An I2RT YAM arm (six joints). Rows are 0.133 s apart.
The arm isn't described. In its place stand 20 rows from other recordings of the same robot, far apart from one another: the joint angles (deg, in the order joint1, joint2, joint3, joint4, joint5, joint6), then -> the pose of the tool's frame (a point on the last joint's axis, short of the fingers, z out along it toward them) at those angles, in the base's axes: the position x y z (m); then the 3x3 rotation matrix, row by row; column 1 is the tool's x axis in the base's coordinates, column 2 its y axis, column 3 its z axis.
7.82 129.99 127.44 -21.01 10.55 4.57 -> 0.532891, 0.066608, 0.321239; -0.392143, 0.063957, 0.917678; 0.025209, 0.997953, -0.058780; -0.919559, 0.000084, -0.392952
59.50 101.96 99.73 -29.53 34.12 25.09 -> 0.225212, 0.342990, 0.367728; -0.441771, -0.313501, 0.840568; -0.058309, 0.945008, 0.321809; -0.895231, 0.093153, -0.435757
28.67 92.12 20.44 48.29 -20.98 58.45 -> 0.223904, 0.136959, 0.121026; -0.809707, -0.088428, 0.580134; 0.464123, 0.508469, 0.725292; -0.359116, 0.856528, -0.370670
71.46 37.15 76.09 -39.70 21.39 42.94 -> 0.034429, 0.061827, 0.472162; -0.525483, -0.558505, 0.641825; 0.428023, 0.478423, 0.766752; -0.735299, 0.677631, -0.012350
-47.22 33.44 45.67 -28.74 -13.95 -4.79 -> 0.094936, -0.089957, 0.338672; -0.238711, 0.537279, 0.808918; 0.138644, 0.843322, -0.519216; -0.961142, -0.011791, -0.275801
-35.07 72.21 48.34 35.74 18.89 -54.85 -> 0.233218, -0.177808, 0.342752; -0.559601, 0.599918, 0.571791; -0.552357, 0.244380, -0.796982; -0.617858, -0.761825, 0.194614
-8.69 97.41 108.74 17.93 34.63 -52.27 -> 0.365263, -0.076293, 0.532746; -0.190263, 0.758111, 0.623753; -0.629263, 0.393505, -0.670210; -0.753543, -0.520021, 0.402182
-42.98 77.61 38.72 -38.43 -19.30 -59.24 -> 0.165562, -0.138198, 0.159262; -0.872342, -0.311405, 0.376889; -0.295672, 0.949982, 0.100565; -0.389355, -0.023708, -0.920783
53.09 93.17 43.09 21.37 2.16 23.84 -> 0.201623, 0.266205, 0.175063; -0.578803, -0.596075, 0.556490; -0.098080, 0.728351, 0.678148; -0.809547, 0.337934, -0.480035
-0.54 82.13 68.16 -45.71 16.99 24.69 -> 0.290523, -0.013141, 0.280827; -0.718890, 0.502769, 0.480021; 0.406271, 0.864227, -0.296742; -0.564040, -0.018306, -0.825545
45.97 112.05 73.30 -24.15 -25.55 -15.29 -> 0.264249, 0.295443, 0.157166; -0.389761, -0.920592, -0.024436; -0.745496, 0.299828, 0.595264; -0.540669, 0.250228, -0.803158
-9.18 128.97 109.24 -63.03 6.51 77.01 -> 0.444272, -0.075886, 0.184025; -0.051937, 0.993060, 0.105522; 0.989080, 0.065744, -0.131901; -0.137923, 0.097519, -0.985630
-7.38 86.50 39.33 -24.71 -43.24 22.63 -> 0.246622, -0.007351, 0.143144; -0.915263, 0.254011, 0.312685; 0.401196, 0.645120, 0.650279; -0.036541, 0.720624, -0.692363
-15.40 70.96 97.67 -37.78 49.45 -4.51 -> 0.205977, -0.084793, 0.508124; -0.254648, 0.874251, 0.413327; 0.017118, 0.431426, -0.901986; -0.966882, -0.222613, -0.124827
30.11 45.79 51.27 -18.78 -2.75 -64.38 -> 0.155447, 0.092120, 0.360653; 0.402187, -0.413576, 0.816824; -0.807896, 0.259435, 0.529149; -0.430755, -0.872725, -0.229785
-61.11 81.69 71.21 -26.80 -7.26 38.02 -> 0.158854, -0.278571, 0.322952; 0.274499, 0.826199, 0.491982; 0.767209, 0.120263, -0.630022; -0.579690, 0.550393, -0.600855
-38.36 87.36 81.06 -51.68 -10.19 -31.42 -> 0.251503, -0.191021, 0.317525; -0.847424, 0.111898, 0.518990; 0.016359, 0.982576, -0.185139; -0.530664, -0.148402, -0.834489
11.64 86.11 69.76 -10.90 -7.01 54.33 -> 0.343170, 0.075129, 0.315437; -0.510516, 0.185585, 0.839602; 0.718081, 0.629140, 0.297562; -0.473004, 0.754812, -0.454451
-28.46 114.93 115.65 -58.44 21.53 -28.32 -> 0.374192, -0.217692, 0.325416; -0.946353, 0.189315, 0.261870; 0.011016, 0.828836, -0.559382; -0.322946, -0.526488, -0.786458
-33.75 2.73 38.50 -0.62 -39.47 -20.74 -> 0.015056, 0.017157, 0.376392; 0.448836, 0.166446, 0.877976; -0.628684, 0.757045, 0.177874; -0.635062, -0.631806, 0.444431
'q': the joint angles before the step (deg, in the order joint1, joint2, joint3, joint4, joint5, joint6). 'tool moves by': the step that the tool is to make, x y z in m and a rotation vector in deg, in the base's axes. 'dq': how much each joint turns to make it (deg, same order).
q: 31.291 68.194 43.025 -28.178 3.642 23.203
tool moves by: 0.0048 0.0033 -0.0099 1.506 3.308 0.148
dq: -0.324 2.724 -0.044 0.660 -2.713 1.363
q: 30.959 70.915 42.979 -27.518 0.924 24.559
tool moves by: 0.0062 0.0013 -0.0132 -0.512 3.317 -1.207
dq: -0.585 3.457 -0.014 0.344 -0.711 1.203
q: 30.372 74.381 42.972 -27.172 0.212 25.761
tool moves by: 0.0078 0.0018 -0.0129 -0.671 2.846 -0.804
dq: -0.629 3.881 0.401 0.682 -0.644 0.574
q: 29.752 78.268 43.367 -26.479 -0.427 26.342
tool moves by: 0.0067 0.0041 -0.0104 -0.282 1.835 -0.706
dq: 0.017 3.438 0.580 1.135 -0.253 0.950
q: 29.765 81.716 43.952 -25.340 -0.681 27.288
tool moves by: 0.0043 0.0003 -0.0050 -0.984 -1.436 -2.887
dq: -0.043 1.227 -0.379 2.344 2.696 1.810
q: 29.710 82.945 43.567 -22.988 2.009 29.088
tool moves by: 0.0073 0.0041 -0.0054 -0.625 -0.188 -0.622
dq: 0.105 2.591 0.948 1.481 0.900 0.351
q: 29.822 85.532 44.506 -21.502 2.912 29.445
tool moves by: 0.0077 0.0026 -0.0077 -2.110 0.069 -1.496
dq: -0.035 3.044 1.105 0.796 2.263 0.492
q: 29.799 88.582 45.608 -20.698 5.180 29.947
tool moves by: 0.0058 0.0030 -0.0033 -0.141 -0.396 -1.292
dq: 0.053 1.799 0.866 1.101 0.884 1.068
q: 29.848 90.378 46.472 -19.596 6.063 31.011
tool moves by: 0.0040 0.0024 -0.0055 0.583 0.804 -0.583
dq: -0.052 1.823 0.538 0.789 -0.577 0.881
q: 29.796 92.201 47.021 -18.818 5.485 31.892
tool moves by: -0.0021 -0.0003 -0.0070 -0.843 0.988 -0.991
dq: 0.244 0.875 -0.663 0.157 0.743 1.020
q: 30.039 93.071 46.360 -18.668 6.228 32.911
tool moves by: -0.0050 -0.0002 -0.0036 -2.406 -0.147 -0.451
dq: 0.768 -0.110 -0.908 -0.325 2.459 0.239
